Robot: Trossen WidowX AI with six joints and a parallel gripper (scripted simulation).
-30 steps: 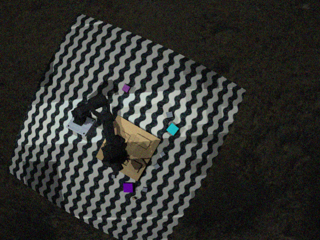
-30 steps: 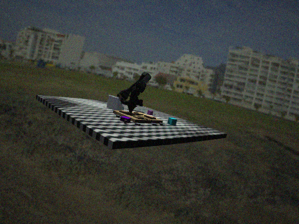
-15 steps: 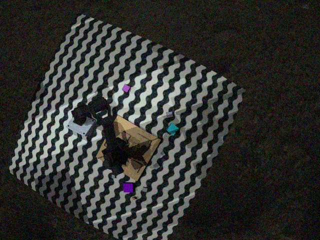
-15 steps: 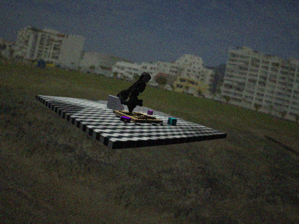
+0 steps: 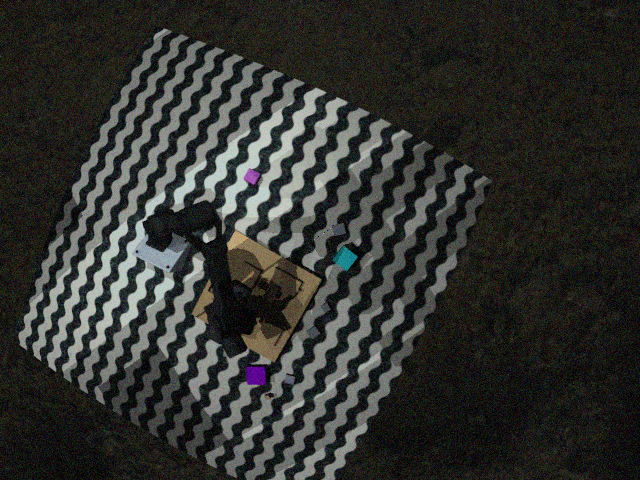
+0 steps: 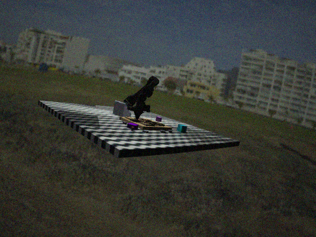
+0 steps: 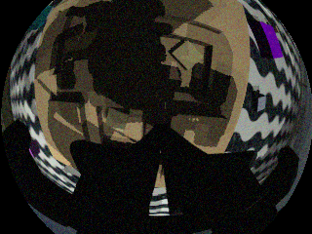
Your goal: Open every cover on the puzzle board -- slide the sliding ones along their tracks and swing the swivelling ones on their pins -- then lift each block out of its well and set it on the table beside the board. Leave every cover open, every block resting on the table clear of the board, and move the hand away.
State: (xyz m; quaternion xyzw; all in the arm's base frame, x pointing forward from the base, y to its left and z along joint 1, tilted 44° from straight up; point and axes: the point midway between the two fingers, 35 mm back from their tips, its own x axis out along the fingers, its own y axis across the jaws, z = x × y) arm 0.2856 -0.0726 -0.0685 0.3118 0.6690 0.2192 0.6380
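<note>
Right now the tan puzzle board is 40 mm ahead of my gripper tip, 50 mm to the left of it and 10 mm below it. The rest, counted from my gripper tip: grey bit (200 mm ahead, 330 mm to the left, 20 mm below); teal block (250 mm ahead, 260 mm to the left); purple block (140 mm ahead, 180 mm to the right, 10 mm below).
</note>
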